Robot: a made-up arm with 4 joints.
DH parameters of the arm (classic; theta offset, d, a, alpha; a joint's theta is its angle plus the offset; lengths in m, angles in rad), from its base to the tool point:
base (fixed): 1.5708 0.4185 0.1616 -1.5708
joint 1: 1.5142 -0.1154 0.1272 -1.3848
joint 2: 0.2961 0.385 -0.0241 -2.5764
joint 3: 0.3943 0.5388 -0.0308 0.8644
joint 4: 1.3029 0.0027 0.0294 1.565
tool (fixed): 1.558 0.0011 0 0
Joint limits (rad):
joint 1: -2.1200..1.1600
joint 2: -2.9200..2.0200
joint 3: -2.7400..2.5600
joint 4: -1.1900..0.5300
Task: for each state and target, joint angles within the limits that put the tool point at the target. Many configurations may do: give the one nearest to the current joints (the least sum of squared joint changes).
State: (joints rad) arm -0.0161 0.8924 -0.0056 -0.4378
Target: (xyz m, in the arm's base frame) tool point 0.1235 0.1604 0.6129
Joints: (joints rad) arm -0.4301 1.1536 0.1561 -0.2405
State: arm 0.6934 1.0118 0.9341 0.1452
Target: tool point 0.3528 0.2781 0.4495
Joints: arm 1.1416 0.4004 1.1635 0.5100
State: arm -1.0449 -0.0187 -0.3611 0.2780
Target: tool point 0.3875 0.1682 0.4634
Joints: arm -1.1426 0.0466 -0.2117 -0.2295
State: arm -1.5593 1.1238 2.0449 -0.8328
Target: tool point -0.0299 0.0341 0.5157
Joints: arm -1.5629 1.7677 2.0365 -0.9706
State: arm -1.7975 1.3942 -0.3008 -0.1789
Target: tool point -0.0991 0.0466 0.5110
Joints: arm -2.0183 2.0080 -0.0902 0.1005
